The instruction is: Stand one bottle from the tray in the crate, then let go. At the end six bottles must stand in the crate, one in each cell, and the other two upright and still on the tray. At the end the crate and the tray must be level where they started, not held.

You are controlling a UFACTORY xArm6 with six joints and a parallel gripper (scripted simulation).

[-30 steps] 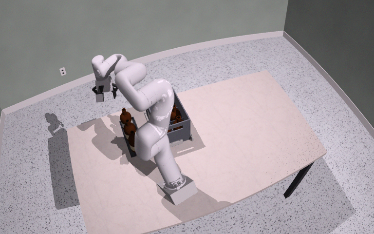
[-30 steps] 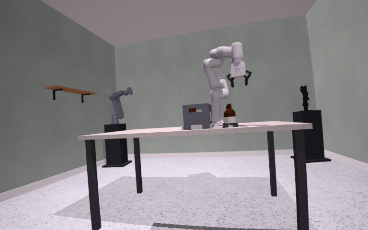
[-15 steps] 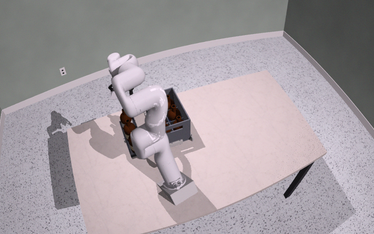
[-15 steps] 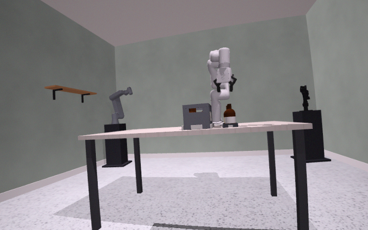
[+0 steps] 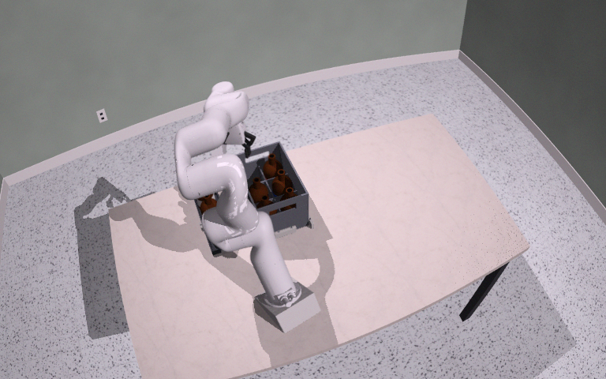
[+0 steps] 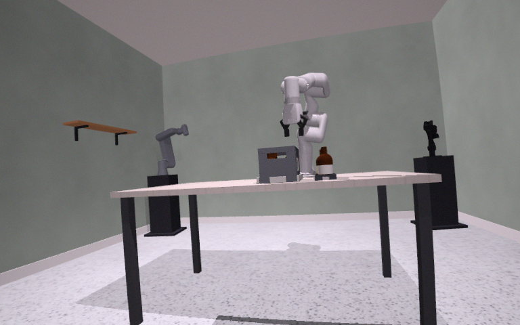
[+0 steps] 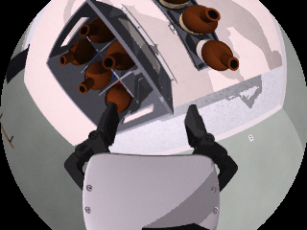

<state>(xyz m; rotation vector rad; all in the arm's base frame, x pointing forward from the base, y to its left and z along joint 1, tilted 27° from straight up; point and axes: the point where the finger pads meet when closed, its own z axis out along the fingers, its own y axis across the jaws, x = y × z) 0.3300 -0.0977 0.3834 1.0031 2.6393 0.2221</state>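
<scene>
The tray is 60 mm behind my hand, 150 mm to the left of it and 220 mm below it. Also, from my hand: grey crate 90 mm behind, 80 mm to the right, 150 mm below.
</scene>
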